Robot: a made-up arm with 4 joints.
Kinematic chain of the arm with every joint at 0, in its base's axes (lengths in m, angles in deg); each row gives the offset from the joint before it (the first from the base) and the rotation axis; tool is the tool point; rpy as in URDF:
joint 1: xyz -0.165 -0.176 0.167 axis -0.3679 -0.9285 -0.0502
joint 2: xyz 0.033 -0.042 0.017 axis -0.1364 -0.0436 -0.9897
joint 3: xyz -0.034 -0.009 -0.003 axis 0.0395 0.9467 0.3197
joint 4: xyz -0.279 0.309 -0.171 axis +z
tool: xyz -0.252 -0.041 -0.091 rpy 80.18 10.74 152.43
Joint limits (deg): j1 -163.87..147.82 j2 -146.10..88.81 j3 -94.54..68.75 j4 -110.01..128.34
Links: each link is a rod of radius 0.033 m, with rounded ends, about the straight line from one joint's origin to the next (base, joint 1, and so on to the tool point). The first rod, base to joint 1, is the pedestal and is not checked.
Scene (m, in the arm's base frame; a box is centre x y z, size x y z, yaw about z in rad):
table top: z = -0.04
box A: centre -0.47 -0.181 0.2 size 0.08 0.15 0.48 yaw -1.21
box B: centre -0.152 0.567 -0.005 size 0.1 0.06 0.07 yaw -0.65
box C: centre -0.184 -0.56 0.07 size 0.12 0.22 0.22 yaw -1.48
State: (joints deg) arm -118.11 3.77 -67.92 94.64
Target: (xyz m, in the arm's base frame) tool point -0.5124 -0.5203 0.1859
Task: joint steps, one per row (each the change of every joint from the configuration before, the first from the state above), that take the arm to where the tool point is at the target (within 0.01 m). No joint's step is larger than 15 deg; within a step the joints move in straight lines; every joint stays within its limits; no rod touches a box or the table.
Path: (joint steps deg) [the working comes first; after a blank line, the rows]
Joints at the target: -88.65 -67.42 6.25 62.19
Straight joint move there: touches box A.

1: -4.89 -0.38 4.94 -13.20
2: -4.88 -0.38 4.95 -13.19
3: -4.89 -0.39 4.94 -13.20
4: -4.88 -0.38 4.95 -13.19
5: -4.89 -0.38 4.94 -13.20
6: -4.88 -0.38 4.94 -13.20
7: 11.75 -13.78 8.91 9.35
8: 11.76 -13.78 8.90 9.34
9: 11.75 -13.78 8.90 9.35
10: 11.76 -13.78 8.90 9.34
11: 11.75 -13.78 8.90 9.35

